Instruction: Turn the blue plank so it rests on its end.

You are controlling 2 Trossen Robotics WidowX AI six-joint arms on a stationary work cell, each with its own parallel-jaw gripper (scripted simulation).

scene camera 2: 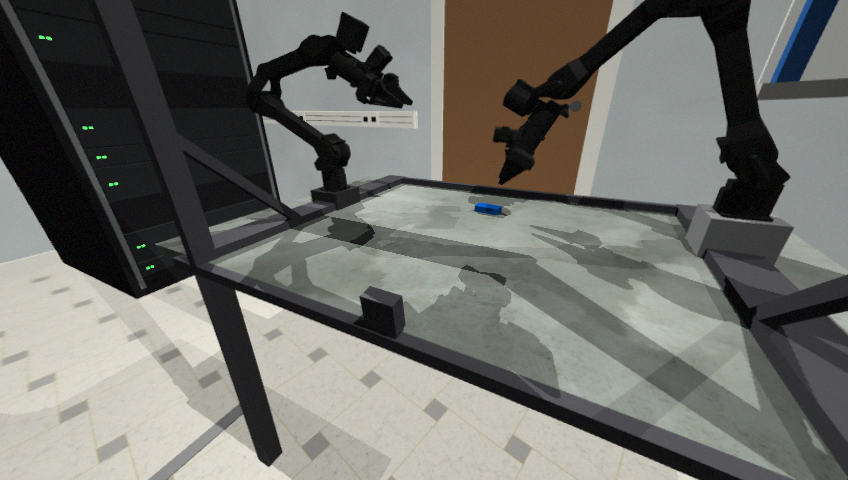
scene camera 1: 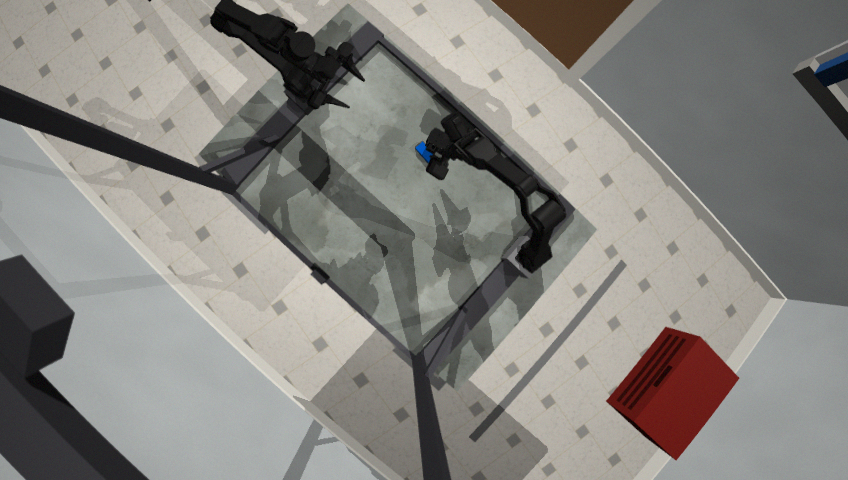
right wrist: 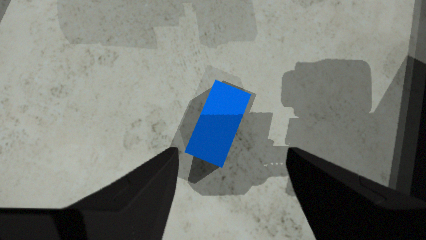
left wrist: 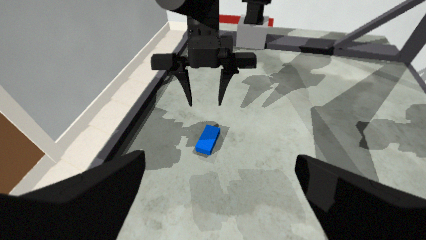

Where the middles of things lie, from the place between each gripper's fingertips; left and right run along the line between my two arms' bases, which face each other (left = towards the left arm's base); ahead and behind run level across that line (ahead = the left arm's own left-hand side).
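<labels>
With the blue plank (right wrist: 219, 120) as my reference, I find my right hand (scene camera 2: 500, 181) 4 cm to the right of it, 1 cm past it and 11 cm above it.
My left gripper (scene camera 2: 407, 105), for its part, is 60 mm short of the blue plank and 240 mm to the left of it, and it is 280 mm above the plank.
</labels>
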